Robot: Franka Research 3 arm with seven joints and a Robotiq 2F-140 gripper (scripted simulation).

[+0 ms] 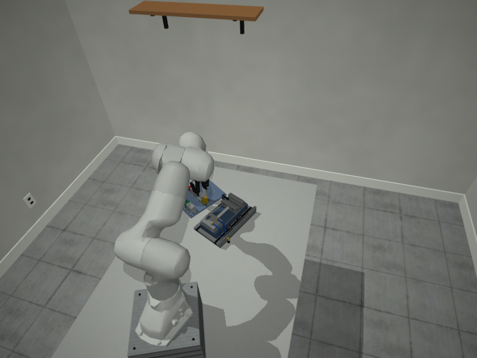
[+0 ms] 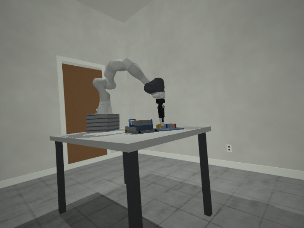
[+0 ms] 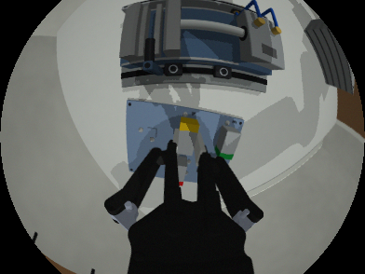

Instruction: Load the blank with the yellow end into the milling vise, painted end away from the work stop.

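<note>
Right now the work stop rod is 1 cm ahead of my hand, 15 cm to the right of it and 2 cm above it. Also, from my hand: green-ended blank (8 cm behind, 4 cm to the left, 4 cm below); yellow-ended blank (4 cm below); blue infeed plate (2 cm ahead, 4 cm to the left, 6 cm below).
</note>
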